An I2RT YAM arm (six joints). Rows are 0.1 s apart.
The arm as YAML. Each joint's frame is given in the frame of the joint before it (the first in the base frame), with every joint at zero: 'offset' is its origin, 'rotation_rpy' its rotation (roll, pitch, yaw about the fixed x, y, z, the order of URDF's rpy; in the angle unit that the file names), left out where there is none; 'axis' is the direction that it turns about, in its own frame. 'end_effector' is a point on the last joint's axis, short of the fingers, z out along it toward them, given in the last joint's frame.
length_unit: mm
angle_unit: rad
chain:
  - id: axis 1
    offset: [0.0, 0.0, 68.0]
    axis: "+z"
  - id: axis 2
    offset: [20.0, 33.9, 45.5]
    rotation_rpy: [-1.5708, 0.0, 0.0]
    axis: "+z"
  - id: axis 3
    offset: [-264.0, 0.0, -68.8]
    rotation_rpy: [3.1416, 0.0, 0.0]
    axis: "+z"
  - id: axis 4
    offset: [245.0, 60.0, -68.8]
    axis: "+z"
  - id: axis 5
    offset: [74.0, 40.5, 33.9]
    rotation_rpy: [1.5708, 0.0, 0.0]
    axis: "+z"
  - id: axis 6
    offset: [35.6, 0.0, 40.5]
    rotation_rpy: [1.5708, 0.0, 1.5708]
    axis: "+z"
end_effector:
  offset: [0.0, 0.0, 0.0]
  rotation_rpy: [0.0, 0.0, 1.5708]
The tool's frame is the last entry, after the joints.
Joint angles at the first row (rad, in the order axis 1, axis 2, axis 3, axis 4, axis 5, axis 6):
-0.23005 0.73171 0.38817 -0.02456 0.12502 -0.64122
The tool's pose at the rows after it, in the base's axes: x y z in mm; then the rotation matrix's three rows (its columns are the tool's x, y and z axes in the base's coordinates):
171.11 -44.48 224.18; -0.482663 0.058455 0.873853; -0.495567 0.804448 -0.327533; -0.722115 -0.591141 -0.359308
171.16 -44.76 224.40; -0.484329 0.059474 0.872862; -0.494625 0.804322 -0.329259; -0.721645 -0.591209 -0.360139
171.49 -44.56 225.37; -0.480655 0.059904 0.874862; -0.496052 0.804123 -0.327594; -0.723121 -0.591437 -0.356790
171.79 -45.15 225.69; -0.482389 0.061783 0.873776; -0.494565 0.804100 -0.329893; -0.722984 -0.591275 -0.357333
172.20 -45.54 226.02; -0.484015 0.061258 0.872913; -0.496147 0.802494 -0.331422; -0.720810 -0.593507 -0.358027
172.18 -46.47 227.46; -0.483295 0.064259 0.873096; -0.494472 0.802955 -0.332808; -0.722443 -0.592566 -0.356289
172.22 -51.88 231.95; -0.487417 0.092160 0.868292; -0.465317 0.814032 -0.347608; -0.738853 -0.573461 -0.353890
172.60 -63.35 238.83; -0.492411 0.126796 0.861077; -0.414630 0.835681 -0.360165; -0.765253 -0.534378 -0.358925
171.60 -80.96 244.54; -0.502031 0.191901 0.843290; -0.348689 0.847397 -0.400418; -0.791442 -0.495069 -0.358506
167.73 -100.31 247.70; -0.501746 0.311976 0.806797; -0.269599 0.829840 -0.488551; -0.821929 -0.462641 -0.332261
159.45 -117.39 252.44; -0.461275 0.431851 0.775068; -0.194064 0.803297 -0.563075; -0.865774 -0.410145 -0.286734
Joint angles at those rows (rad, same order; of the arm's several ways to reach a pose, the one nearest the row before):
-0.23026 0.73398 0.38823 -0.02455 0.11972 -0.63967
-0.23161 0.73478 0.38965 -0.02610 0.12039 -0.63966
-0.23024 0.73516 0.39212 -0.02454 0.11957 -0.63966
-0.23313 0.73785 0.39422 -0.02453 0.11938 -0.63962
-0.23468 0.74093 0.39653 -0.02452 0.11963 -0.64274
-0.24062 0.74093 0.40145 -0.02738 0.11541 -0.64274
-0.27260 0.74696 0.41948 -0.03620 0.10116 -0.62162
-0.34198 0.76779 0.45358 -0.05340 0.05056 -0.59013
-0.44030 0.79907 0.48398 -0.05159 0.00280 -0.55791
-0.53783 0.82524 0.49238 -0.00585 0.00627 -0.51047
-0.63594 0.83067 0.49295 0.04689 -0.00734 -0.44462

